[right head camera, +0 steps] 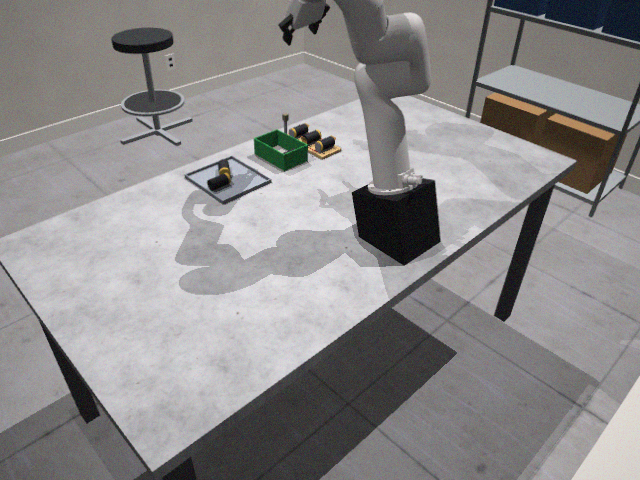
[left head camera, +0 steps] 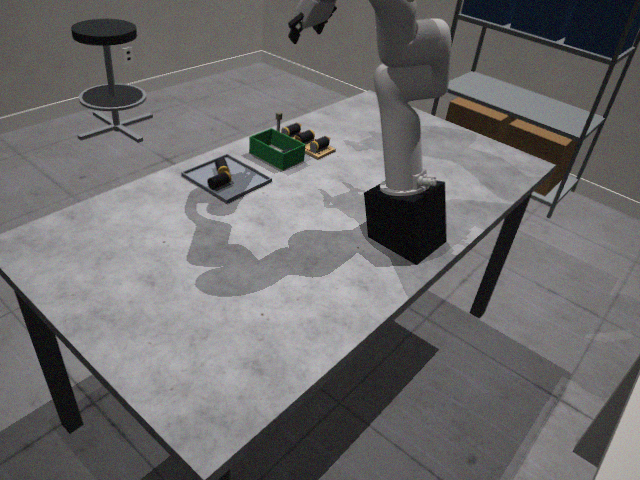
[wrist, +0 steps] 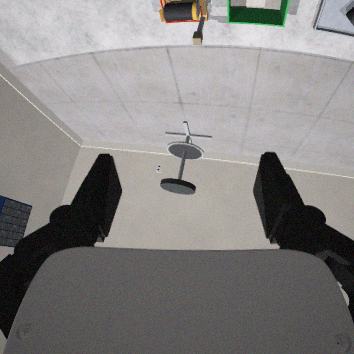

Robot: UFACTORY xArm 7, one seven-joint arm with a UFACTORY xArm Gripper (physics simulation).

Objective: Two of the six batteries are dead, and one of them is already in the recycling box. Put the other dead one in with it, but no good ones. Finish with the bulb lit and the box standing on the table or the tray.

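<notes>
My gripper is open and empty, high above the table's far side. The green recycling box stands upright on the table; its contents cannot be made out. The grey tray beside it holds two black-and-yellow batteries, one battery in front of the other battery. Three batteries lie in a row at the wooden board. The bulb post looks dull.
The arm's black base block stands near the table's near edge. A round stool is on the floor beyond the table. A shelf rack with brown boxes stands at the right.
</notes>
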